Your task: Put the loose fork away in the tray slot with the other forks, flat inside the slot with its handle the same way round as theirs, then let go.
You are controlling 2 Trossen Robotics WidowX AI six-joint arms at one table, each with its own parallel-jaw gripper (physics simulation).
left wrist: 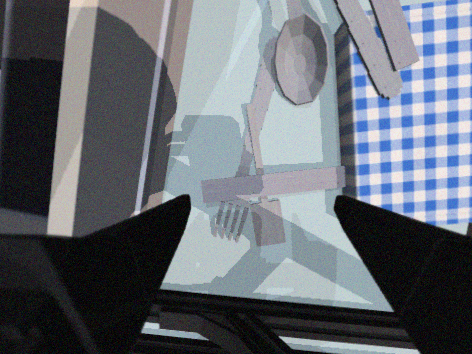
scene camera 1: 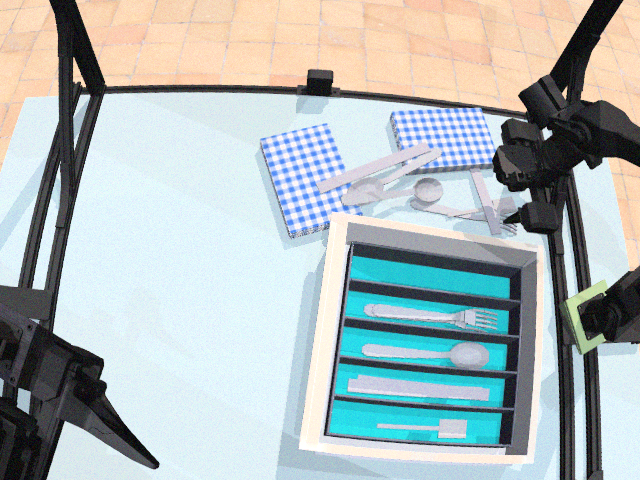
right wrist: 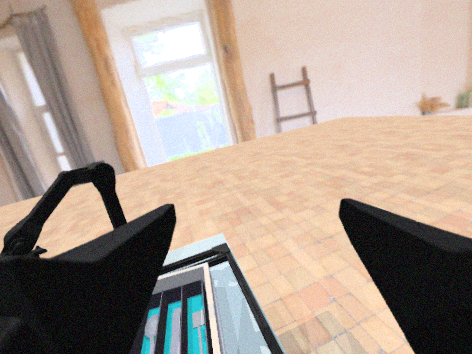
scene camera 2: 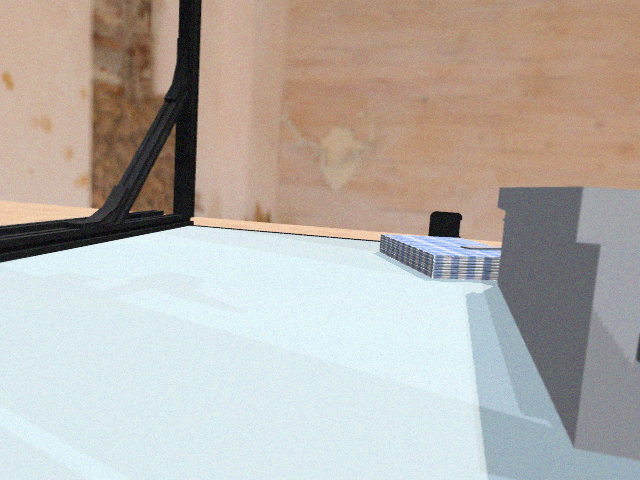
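Note:
The loose grey fork (scene camera 1: 508,226) (left wrist: 231,219) lies on the table behind the tray, tines to the right in scene camera 1. A flat knife (scene camera 1: 481,193) (left wrist: 305,182) crosses over it near the tines, and a spatula (scene camera 1: 505,204) (left wrist: 269,227) overlaps it. The tray (scene camera 1: 320,330) (left wrist: 75,125) has forks (scene camera 1: 413,312) in its second slot from the top, handles left, tines right. My left gripper (scene camera 1: 506,200) (left wrist: 261,201) is open and empty above the loose fork's tine end. My right gripper (right wrist: 257,209) is open and empty, away from the tray.
Spoons (scene camera 1: 428,190) (left wrist: 301,59) and a long knife (scene camera 1: 374,167) lie by the loose fork. Checkered napkin stacks (scene camera 1: 305,175) (scene camera 1: 444,134) (scene camera 2: 439,258) (left wrist: 415,140) stand behind the tray. The tray's other slots hold a spoon (scene camera 1: 469,354), knives (scene camera 1: 418,387) and a spatula (scene camera 1: 452,428); the top slot is empty.

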